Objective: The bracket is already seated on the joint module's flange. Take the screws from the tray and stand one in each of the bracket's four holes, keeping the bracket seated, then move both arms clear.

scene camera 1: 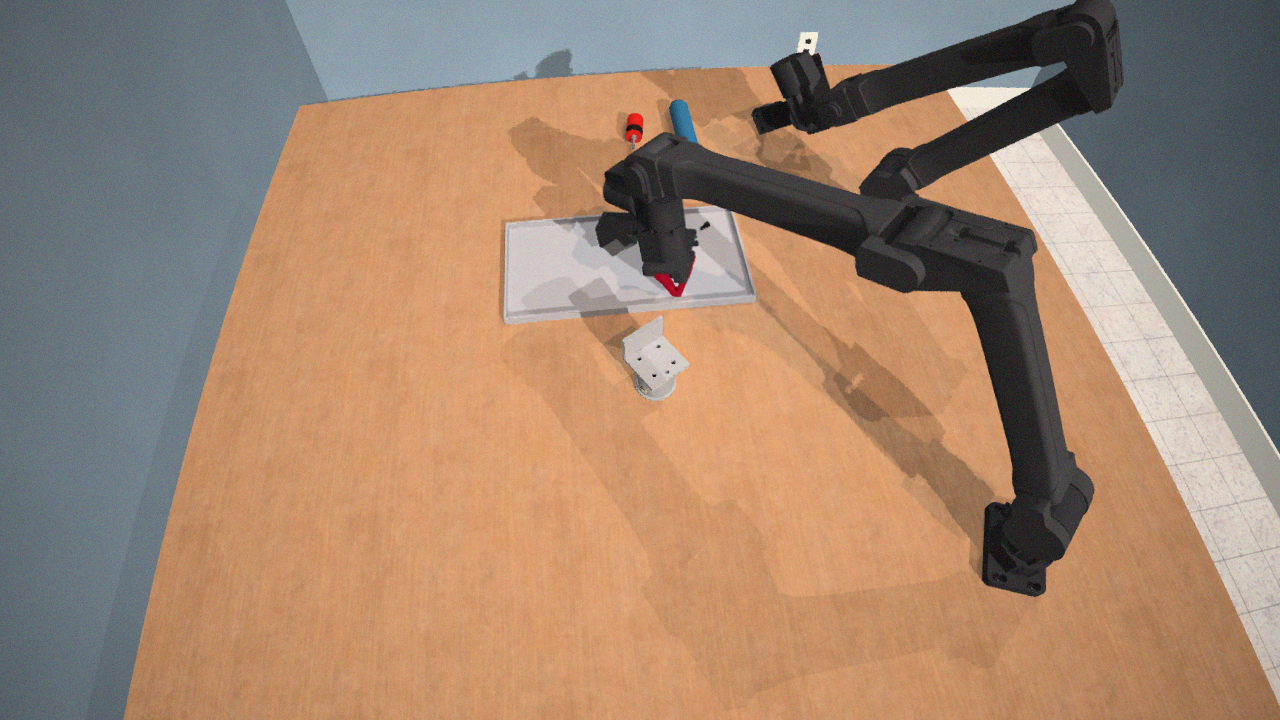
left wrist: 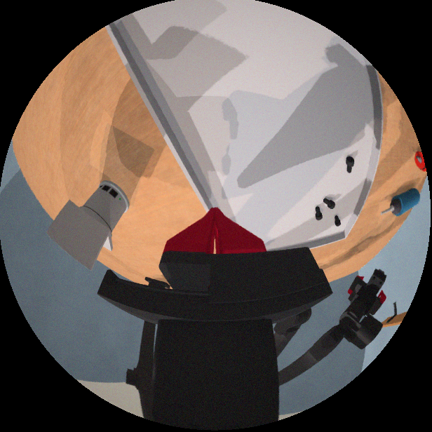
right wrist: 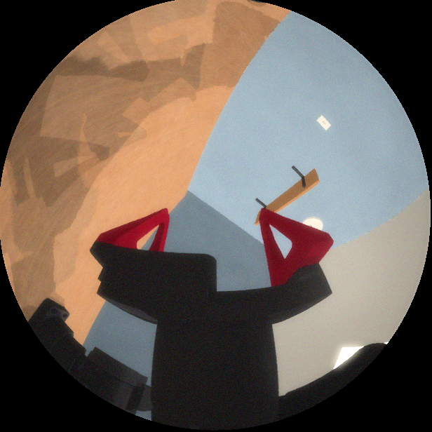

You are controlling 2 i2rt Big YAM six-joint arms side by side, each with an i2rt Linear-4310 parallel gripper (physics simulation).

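Places are measured from the left arm's base along level axes (x ahead, y left, z up), in millimetres.
Pixels of known places: left gripper, between the fingertips: (scene camera 1: 676, 295); left arm's base, origin of its link: (scene camera 1: 1011, 550).
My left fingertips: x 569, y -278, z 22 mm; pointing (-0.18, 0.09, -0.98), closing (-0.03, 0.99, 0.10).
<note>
Ahead of a thing's pixels: the offset from my left fingertips to its top centre. "spot": to the spot under its first point.
The grey bracket (scene camera 1: 663, 357) (left wrist: 77, 232) sits on the joint module {dx -9, dy +158, dz +41 mm} (scene camera 1: 656, 391) (left wrist: 106, 204); its holes show as dark openings in scene camera 1. Several black screws lie in the tray (scene camera 1: 541, 255) (left wrist: 285, 60), among them one screw {dx -6, dy -182, dz -7 mm} (scene camera 1: 705, 224) (left wrist: 350, 162) apart from a close group with another screw (left wrist: 329, 203). My left gripper (scene camera 1: 677, 293) (left wrist: 214, 212) is shut with its red tips together, holding nothing, over the tray's edge nearest the bracket. My right gripper (right wrist: 213, 212) is open and empty, away from the tray; its fingers are hard to see in scene camera 1.
A red-handled screwdriver {dx +194, dy -393, dz +12 mm} (scene camera 1: 634, 127) (left wrist: 420, 161) and a blue-handled screwdriver {spot: dx +102, dy -434, dz +18 mm} (scene camera 1: 682, 120) (left wrist: 406, 201) lie behind the tray. The left arm reaches over the tray from the right of scene camera 1. A wooden wall shelf (right wrist: 292, 192) shows in the right wrist view.
</note>
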